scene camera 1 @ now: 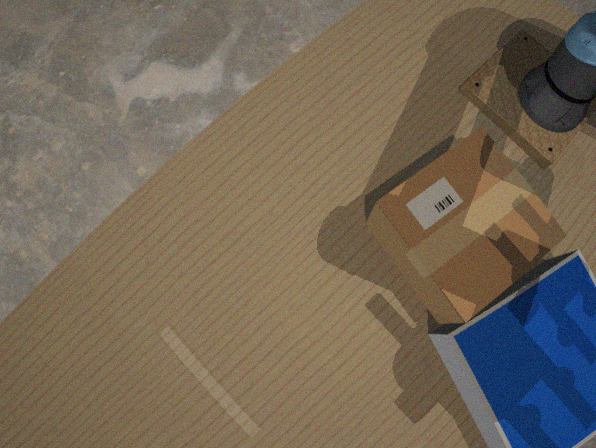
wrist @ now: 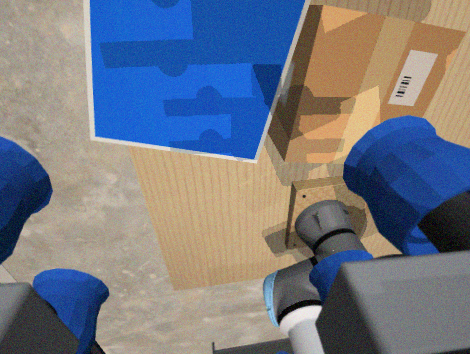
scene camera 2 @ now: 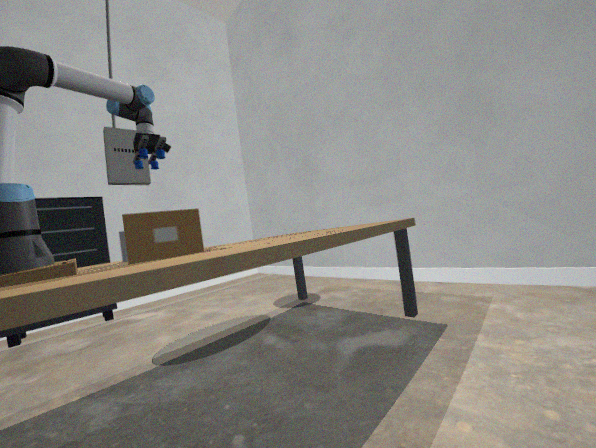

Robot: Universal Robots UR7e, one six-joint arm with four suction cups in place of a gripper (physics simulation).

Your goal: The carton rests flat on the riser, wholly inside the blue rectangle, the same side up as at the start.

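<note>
The brown carton (scene camera 1: 475, 272) (scene camera 2: 141, 245) (wrist: 340, 55) stands flat on the table, label and tape strip facing up, between the riser and the arm's base. The riser (scene camera 1: 462, 375) (wrist: 88, 65) is a pale block with a thin light rim around the blue rectangle (scene camera 1: 525, 360) (wrist: 145, 20) on its top. The carton is beside the riser, not on it; the riser does not show in scene camera 2. My gripper (scene camera 2: 148, 159) (wrist: 212, 225) is empty, its four blue cups pointing down, high above the table. It is not visible in scene camera 1.
The arm's base (scene camera 1: 557, 97) (scene camera 2: 22, 240) (wrist: 325, 225) stands on a wooden plate (scene camera 1: 507, 127) (wrist: 289, 222) close to the carton. A dark cabinet (scene camera 2: 75, 212) and a grey wall box (scene camera 2: 117, 167) are behind the table (scene camera 1: 250, 250) (scene camera 2: 240, 256) (wrist: 200, 225). Arm shadows cross the carton and riser.
</note>
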